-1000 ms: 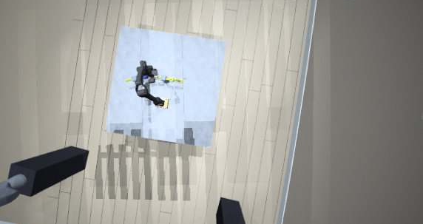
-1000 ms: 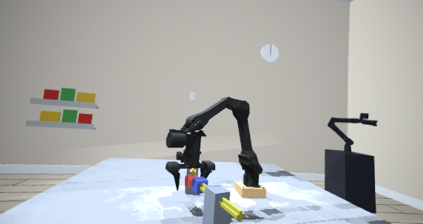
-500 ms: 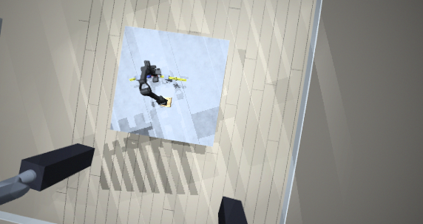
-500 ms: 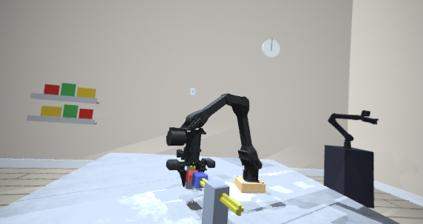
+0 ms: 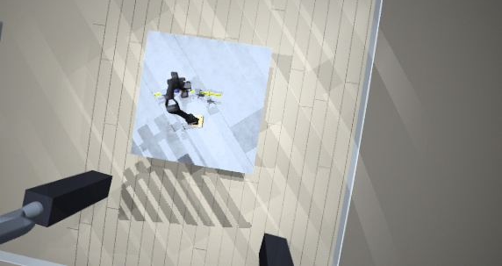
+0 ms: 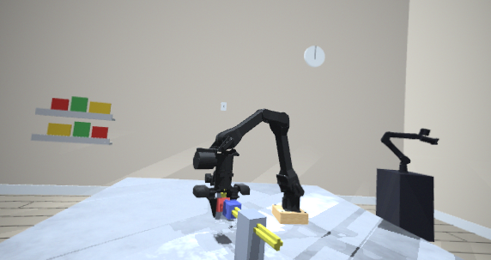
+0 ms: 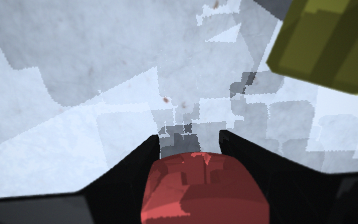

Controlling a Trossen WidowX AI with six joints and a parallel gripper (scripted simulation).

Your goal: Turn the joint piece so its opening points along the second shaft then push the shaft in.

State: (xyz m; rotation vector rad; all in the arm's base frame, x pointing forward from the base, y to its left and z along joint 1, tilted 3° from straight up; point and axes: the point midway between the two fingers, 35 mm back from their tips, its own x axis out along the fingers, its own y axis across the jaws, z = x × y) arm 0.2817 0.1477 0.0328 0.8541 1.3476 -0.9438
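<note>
My gripper tip is now 40 mm below the red joint piece, 20 mm to the right of it and 10 mm past it.
</note>
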